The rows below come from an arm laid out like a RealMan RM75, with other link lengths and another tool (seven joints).
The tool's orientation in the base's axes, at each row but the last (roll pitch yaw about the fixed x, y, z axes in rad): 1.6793 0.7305 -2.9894; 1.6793 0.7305 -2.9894; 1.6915 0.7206 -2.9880; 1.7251 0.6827 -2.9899; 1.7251 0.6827 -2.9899; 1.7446 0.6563 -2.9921; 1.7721 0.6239 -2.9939; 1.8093 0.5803 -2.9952; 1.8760 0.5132 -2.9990; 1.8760 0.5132 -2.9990; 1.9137 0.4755 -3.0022
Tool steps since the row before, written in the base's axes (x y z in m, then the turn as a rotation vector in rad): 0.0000 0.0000 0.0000 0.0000 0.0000 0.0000; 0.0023 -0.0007 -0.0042 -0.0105 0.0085 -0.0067; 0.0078 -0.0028 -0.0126 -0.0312 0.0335 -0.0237; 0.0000 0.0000 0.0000 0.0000 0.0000 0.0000; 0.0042 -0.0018 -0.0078 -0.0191 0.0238 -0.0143; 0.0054 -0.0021 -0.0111 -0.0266 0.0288 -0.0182; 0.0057 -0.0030 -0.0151 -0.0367 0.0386 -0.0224; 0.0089 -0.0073 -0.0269 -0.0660 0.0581 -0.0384; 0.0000 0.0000 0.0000 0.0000 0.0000 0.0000; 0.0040 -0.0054 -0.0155 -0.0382 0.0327 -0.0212; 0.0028 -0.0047 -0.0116 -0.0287 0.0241 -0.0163
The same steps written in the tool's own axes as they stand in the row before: 0.0000 0.0000 0.0000 0.0000 0.0000 0.0000; 0.0012 -0.0047 -0.0005 0.0112 0.0022 0.0098; 0.0028 -0.0146 -0.0022 0.0350 0.0037 0.0377; 0.0000 0.0000 0.0000 0.0000 0.0000 0.0000; 0.0019 -0.0088 -0.0011 0.0209 0.0026 0.0263; 0.0028 -0.0122 -0.0008 0.0285 0.0046 0.0321; 0.0046 -0.0157 -0.0007 0.0379 0.0084 0.0428; 0.0083 -0.0280 -0.0020 0.0686 0.0149 0.0654; 0.0000 0.0000 0.0000 0.0000 0.0000 0.0000; 0.0048 -0.0162 -0.0011 0.0393 0.0093 0.0367; 0.0034 -0.0123 -0.0010 0.0298 0.0065 0.0272
